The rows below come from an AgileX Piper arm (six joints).
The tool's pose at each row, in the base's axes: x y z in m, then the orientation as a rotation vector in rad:
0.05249, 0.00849, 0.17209, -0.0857, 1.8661, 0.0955
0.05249, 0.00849, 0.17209, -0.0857, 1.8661, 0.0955
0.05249, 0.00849, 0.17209, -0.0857, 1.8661, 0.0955
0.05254, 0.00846, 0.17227, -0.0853, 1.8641, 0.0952
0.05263, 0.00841, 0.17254, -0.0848, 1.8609, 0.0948
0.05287, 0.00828, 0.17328, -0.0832, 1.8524, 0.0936
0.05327, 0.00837, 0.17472, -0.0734, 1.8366, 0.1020
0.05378, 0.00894, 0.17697, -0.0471, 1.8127, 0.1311
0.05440, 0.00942, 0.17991, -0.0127, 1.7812, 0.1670
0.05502, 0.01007, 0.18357, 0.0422, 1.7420, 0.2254
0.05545, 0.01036, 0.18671, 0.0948, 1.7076, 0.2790
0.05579, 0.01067, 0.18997, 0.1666, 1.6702, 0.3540
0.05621, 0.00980, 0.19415, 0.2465, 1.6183, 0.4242
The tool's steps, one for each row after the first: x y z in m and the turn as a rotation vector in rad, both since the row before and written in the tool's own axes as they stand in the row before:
0.00000, 0.00000, 0.00000, 0.0000, 0.0000, 0.0000
0.00000, 0.00000, 0.00000, 0.0000, 0.0000, 0.0000
-0.00019, -0.00003, -0.00001, 0.0004, -0.0020, 0.0000
-0.00028, -0.00005, 0.00000, 0.0005, -0.0032, 0.0000
-0.00078, -0.00014, 0.00000, 0.0015, -0.0086, 0.0000
-0.00150, 0.00008, -0.00001, -0.0009, -0.0164, 0.0102
-0.00230, 0.00058, -0.00004, -0.0067, -0.0252, 0.0322
-0.00298, 0.00060, -0.00005, -0.0074, -0.0326, 0.0413
-0.00364, 0.00097, -0.00007, -0.0120, -0.0397, 0.0679
-0.00308, 0.00079, -0.00006, -0.0097, -0.0335, 0.0646
-0.00312, 0.00104, -0.00005, -0.0131, -0.0337, 0.0906
-0.00426, 0.00050, -0.00010, -0.0077, -0.0465, 0.0940

